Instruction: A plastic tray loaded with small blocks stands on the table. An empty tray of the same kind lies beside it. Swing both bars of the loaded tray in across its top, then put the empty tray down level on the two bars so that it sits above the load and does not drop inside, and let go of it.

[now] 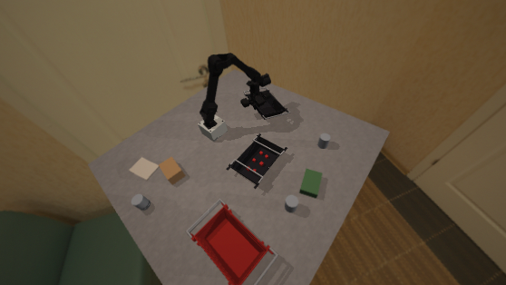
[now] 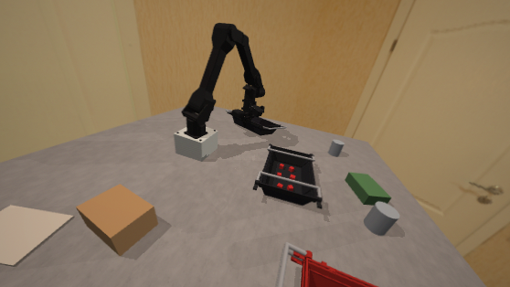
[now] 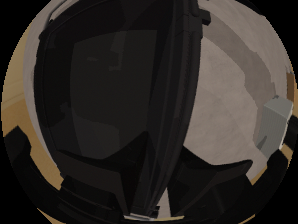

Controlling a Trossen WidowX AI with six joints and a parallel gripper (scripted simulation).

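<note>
Now: the black tray 2 cm ahead of my gripper tip, 7 cm to the left of it and 2 cm above it. The rest, counted from my gripper tip: brown box (5 cm ahead, 64 cm to the right); then green block (59 cm ahead, 15 cm to the right, 1 cm below); then beige sheet (10 cm behind, 76 cm to the right, 3 cm below).
</note>
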